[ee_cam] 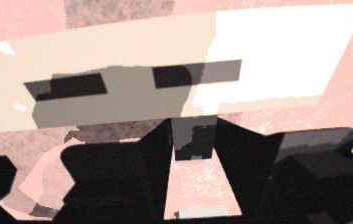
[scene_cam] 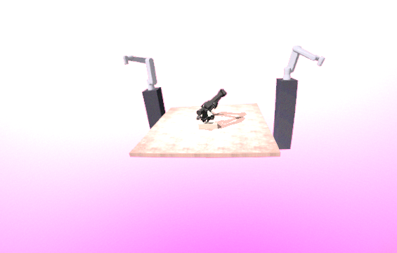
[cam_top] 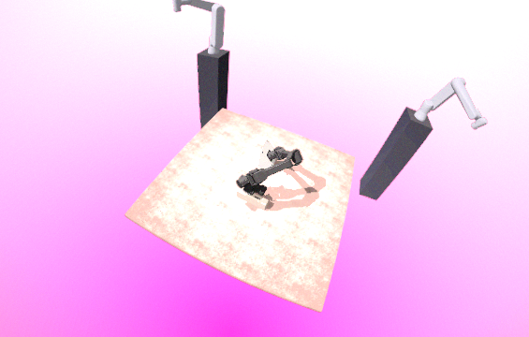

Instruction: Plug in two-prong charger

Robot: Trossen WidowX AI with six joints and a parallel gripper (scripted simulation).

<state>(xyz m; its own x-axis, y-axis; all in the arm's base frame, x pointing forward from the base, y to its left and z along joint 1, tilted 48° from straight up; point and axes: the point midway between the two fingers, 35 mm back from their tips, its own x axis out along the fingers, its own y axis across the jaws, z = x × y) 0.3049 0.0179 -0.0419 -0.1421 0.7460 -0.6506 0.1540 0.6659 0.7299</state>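
The grey charger is 20 mm ahead of my gripper tip and 10 mm above it.
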